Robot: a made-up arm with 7 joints. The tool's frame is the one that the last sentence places.
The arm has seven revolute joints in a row. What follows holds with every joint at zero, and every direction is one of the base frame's.
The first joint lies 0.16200 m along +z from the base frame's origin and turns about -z.
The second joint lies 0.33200 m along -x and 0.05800 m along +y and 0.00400 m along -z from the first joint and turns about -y.
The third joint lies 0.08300 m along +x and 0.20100 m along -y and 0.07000 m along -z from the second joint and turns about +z.
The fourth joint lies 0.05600 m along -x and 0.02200 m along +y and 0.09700 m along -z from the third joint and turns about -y.
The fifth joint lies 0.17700 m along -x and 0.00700 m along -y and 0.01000 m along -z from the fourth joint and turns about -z.
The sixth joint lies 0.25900 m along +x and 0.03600 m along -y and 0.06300 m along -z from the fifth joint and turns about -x.
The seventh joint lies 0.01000 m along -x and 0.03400 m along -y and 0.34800 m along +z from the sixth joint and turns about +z.
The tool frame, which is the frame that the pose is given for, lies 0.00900 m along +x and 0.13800 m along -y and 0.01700 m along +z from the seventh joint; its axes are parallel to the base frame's.
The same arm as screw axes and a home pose.
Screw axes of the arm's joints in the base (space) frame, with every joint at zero. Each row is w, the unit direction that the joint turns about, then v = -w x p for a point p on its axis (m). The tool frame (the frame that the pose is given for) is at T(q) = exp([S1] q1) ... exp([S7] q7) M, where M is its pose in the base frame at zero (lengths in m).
S1 = (0, 0, -1, 0.0000, 0.0000, 0.0000)
S2 = (0, -1, 0, 0.1580, 0.0000, 0.3320)
S3 = (0, 0, 1, -0.1430, 0.2490, 0.0000)
S4 = (0, -1, 0, -0.0090, 0.0000, 0.3050)
S5 = (0, 0, -1, 0.1280, -0.4820, 0.0000)
S6 = (-1, 0, 0, 0.0000, 0.0820, -0.1640)
S7 = (0, 0, 1, -0.1980, 0.2330, 0.0000)
M: xyz -0.2240 -0.3360 0.2830 (m) rpy 0.0000 0.0000 0.0000 (rad, as in URDF)

